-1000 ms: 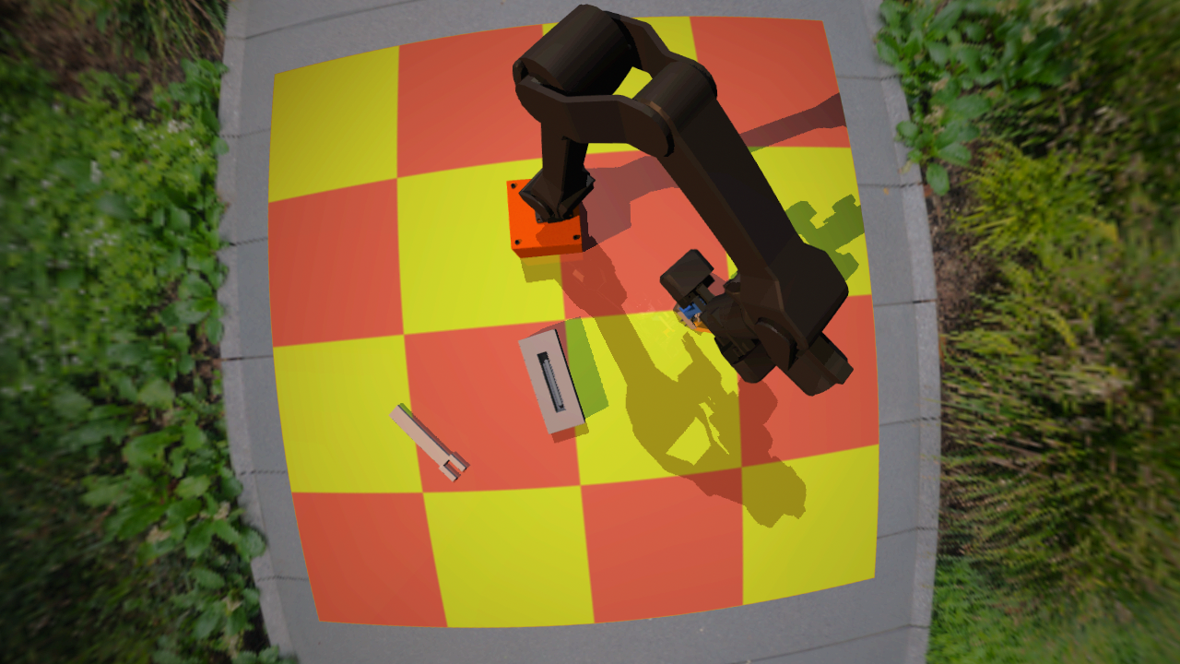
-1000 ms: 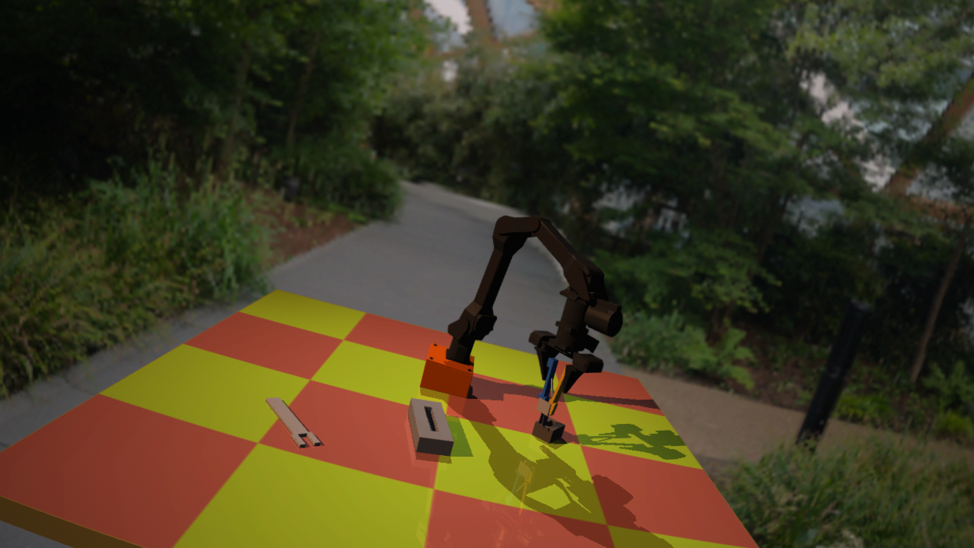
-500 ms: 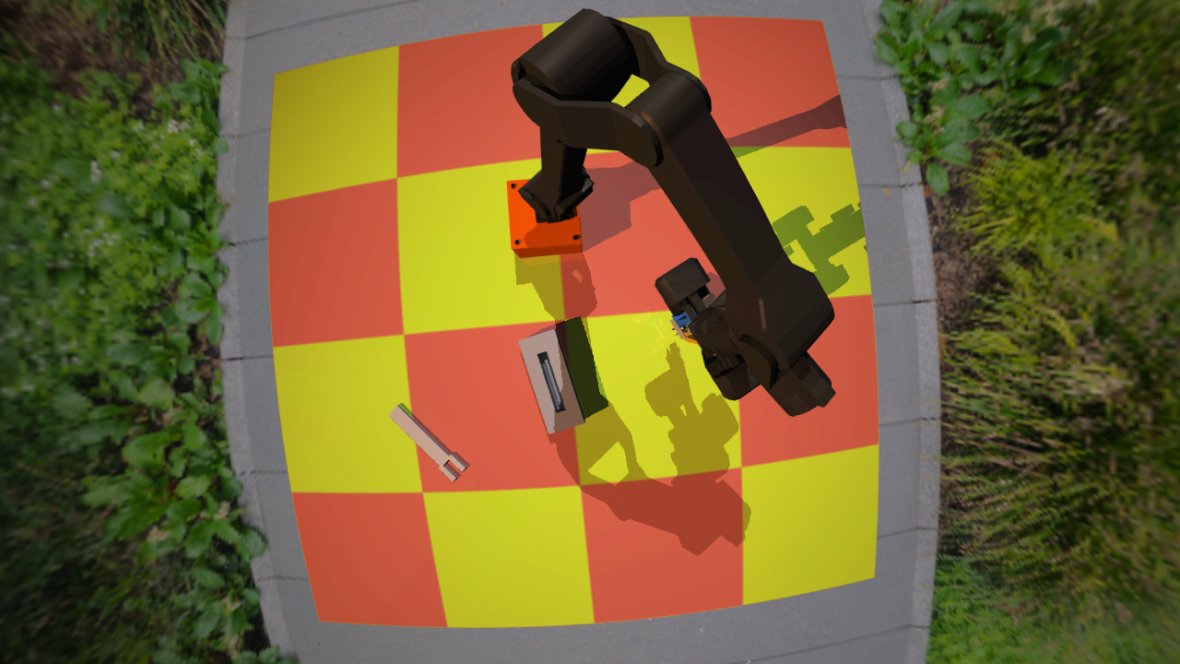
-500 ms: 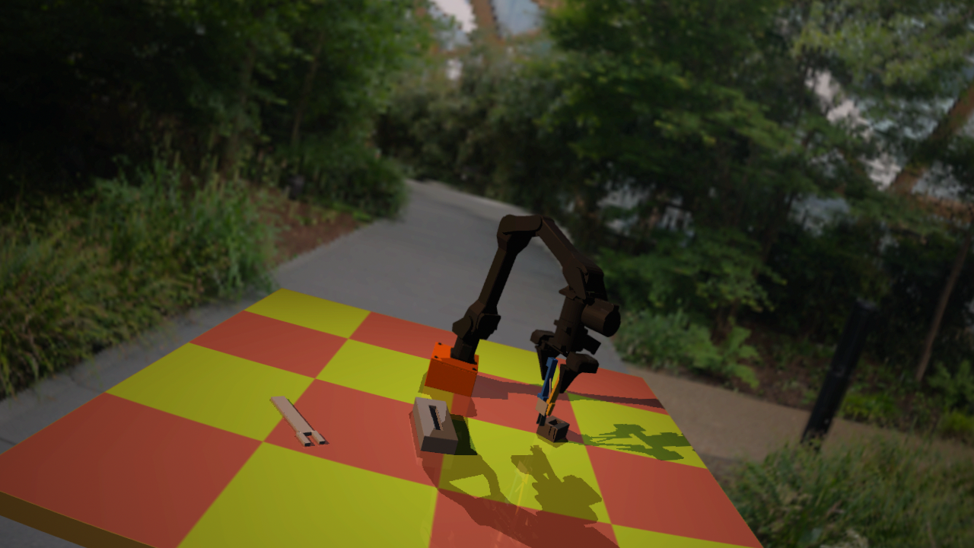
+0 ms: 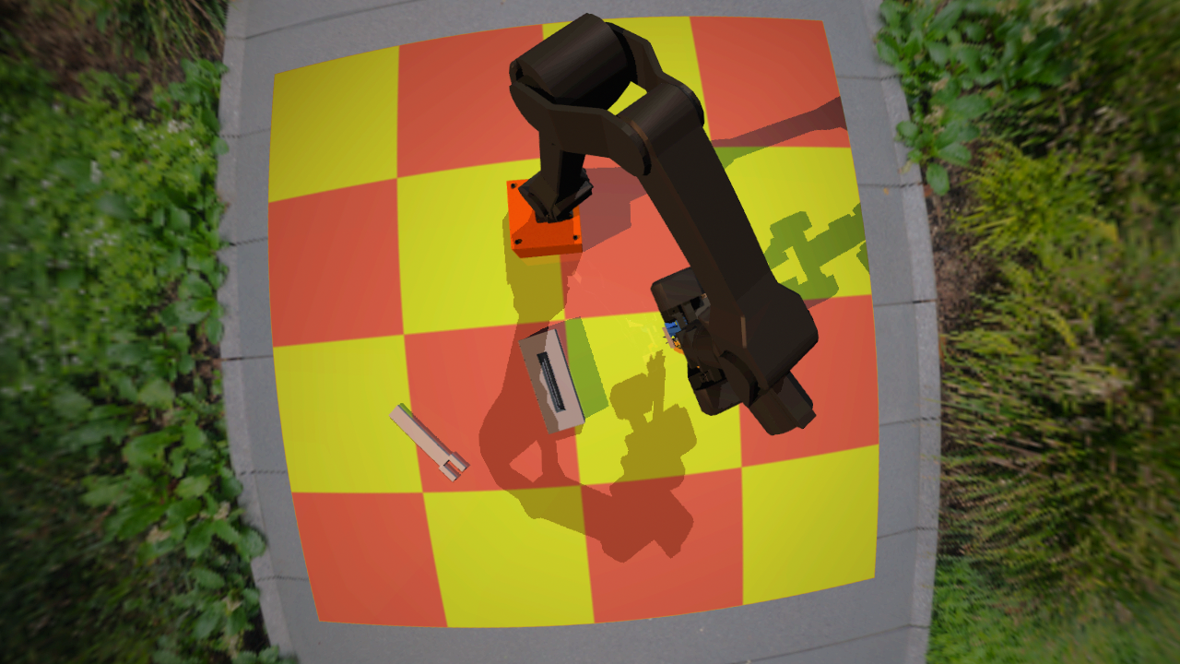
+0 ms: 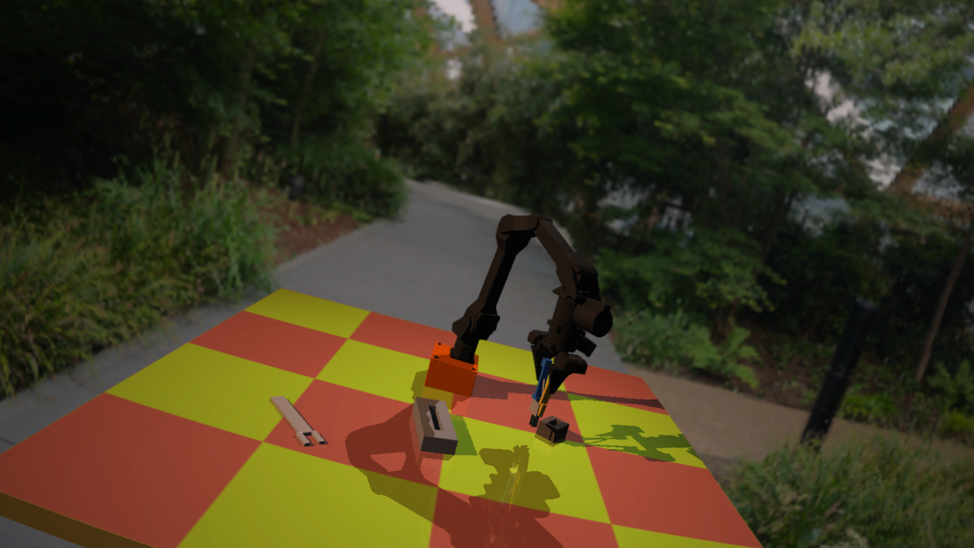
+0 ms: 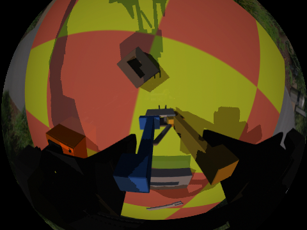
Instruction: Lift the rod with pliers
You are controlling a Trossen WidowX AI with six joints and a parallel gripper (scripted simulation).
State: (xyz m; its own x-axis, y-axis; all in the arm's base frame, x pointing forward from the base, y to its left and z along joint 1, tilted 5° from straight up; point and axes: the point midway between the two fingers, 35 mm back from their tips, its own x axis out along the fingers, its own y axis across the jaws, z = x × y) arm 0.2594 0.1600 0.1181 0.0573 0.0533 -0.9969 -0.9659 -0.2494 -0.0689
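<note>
The grey channel block lies 22 cm to the right of my gripper tip, 12 cm below it and 4 cm ahead of it. Round my gripper tip: holster (13 cm below, 6 cm to the left, 6 cm behind); then thin grey rod (22 cm to the right, 13 cm below, 4 cm ahead); then yellow handle (2 cm ahead, 1 cm to the left).
</note>
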